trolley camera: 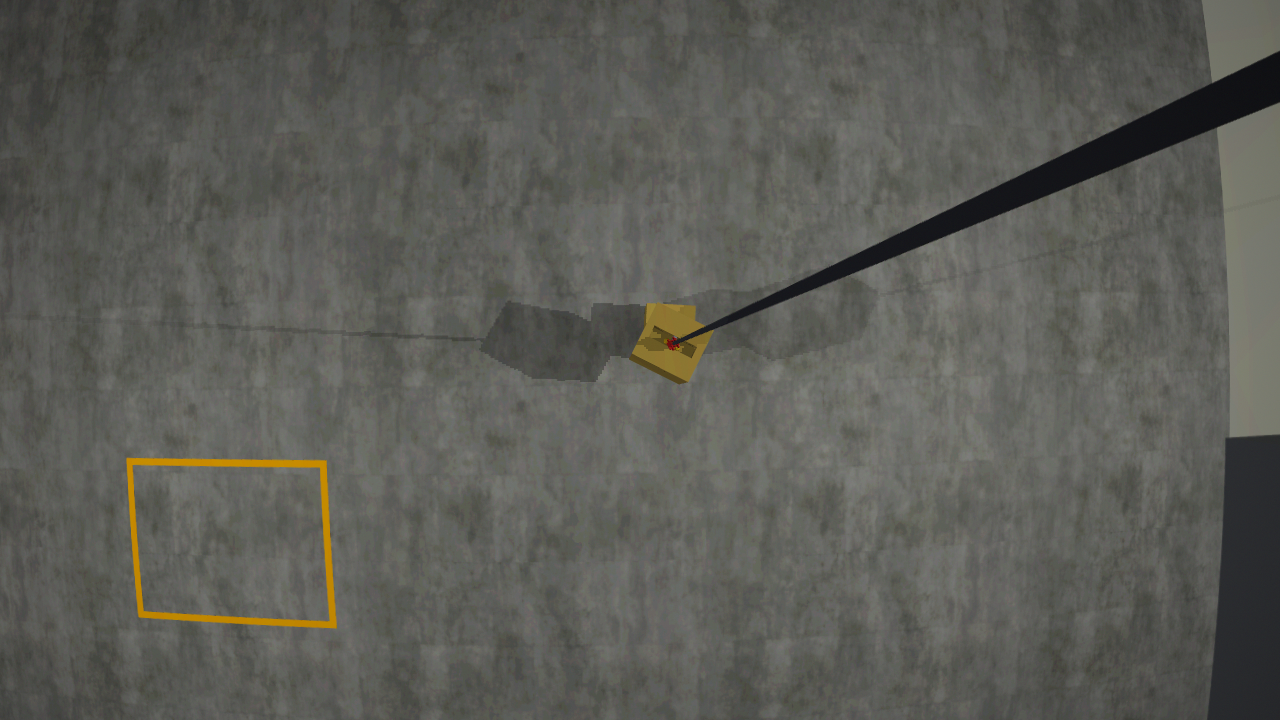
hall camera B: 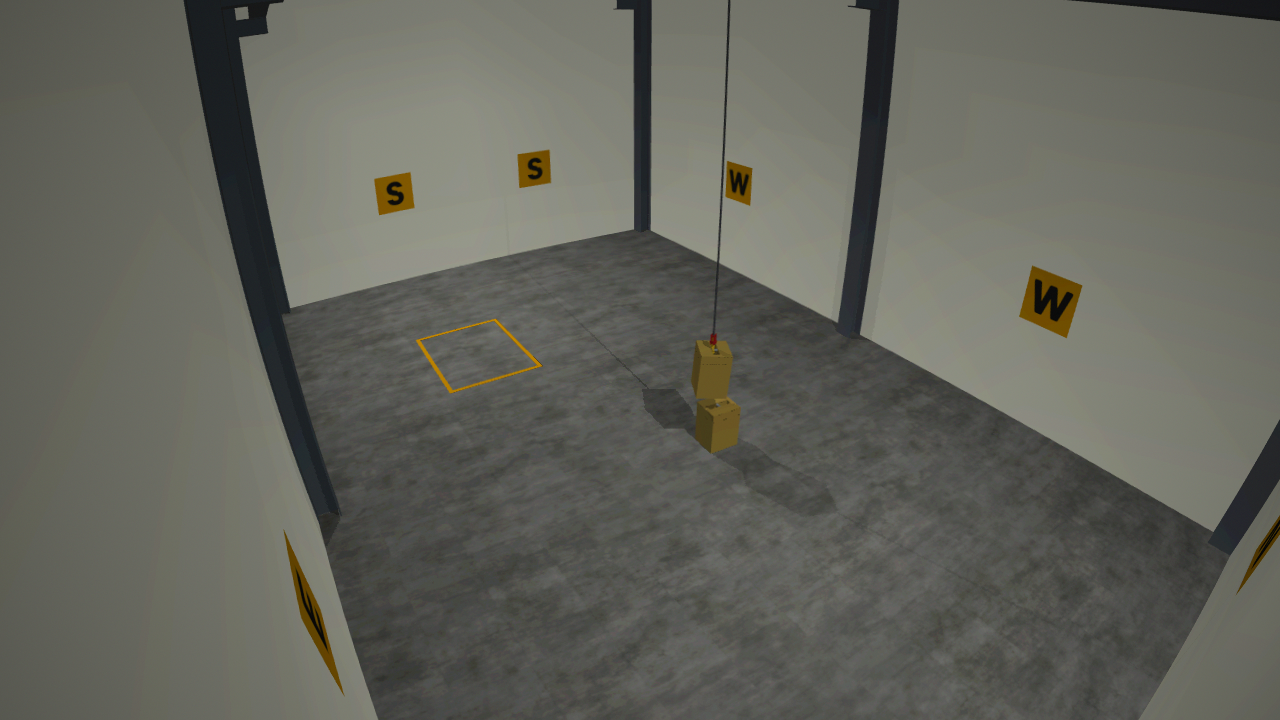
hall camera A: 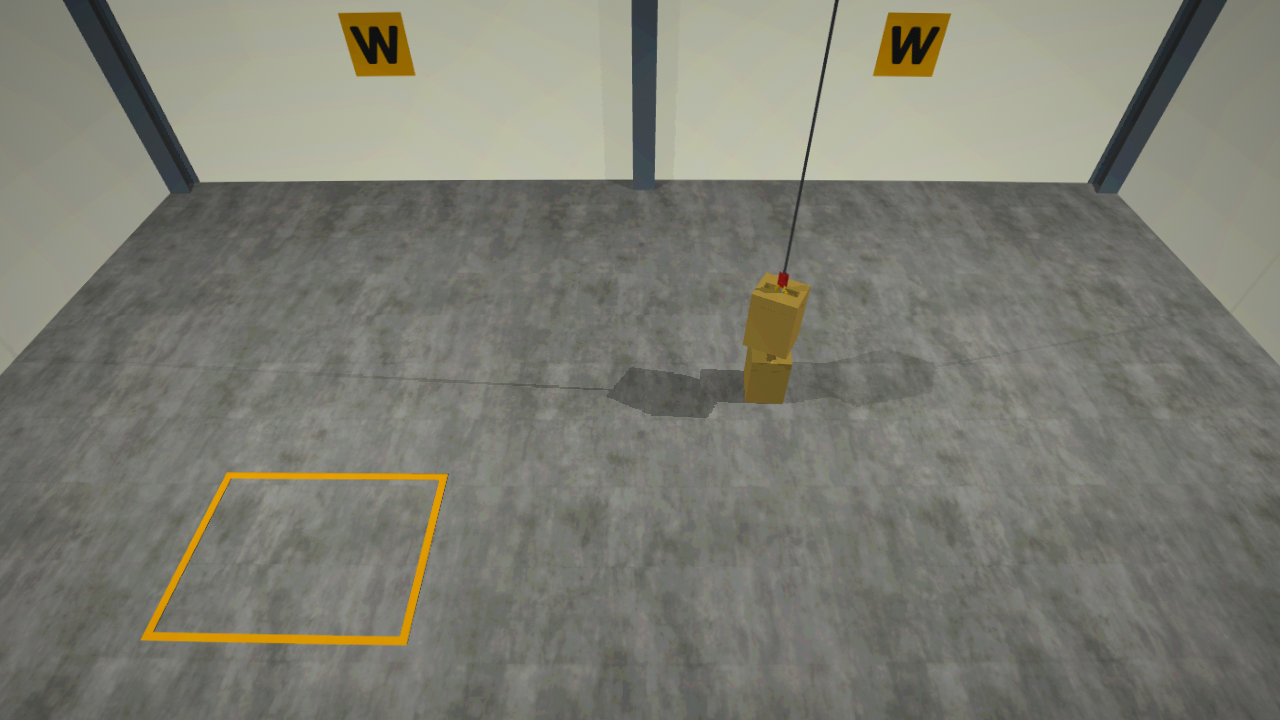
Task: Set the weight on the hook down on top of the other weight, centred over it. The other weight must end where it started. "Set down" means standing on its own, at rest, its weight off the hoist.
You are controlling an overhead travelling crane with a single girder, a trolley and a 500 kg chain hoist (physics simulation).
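Observation:
The yellow upper weight (hall camera A: 775,324) (hall camera B: 711,374) (trolley camera: 662,360) hangs on the red hook (hall camera A: 783,279) (hall camera B: 713,339) (trolley camera: 672,343), the gripper. The chain is straight. The upper weight is turned about the chain against the lower one, and looks slightly tilted in hall camera A. The yellow lower weight (hall camera A: 767,383) (hall camera B: 717,429) (trolley camera: 677,308) stands upright on the floor, close under it. In the trolley view its edge shows past the upper weight's top side; the rest is hidden. Part of its recessed top shows in both hall views. Whether the two weights touch I cannot tell.
An orange marked square (hall camera A: 273,639) (hall camera B: 434,366) (trolley camera: 237,619) lies on the floor, well to the left of the weights in the hall views and at the lower left in the trolley view. Walls and dark columns (hall camera A: 643,98) (hall camera B: 868,170) border the floor.

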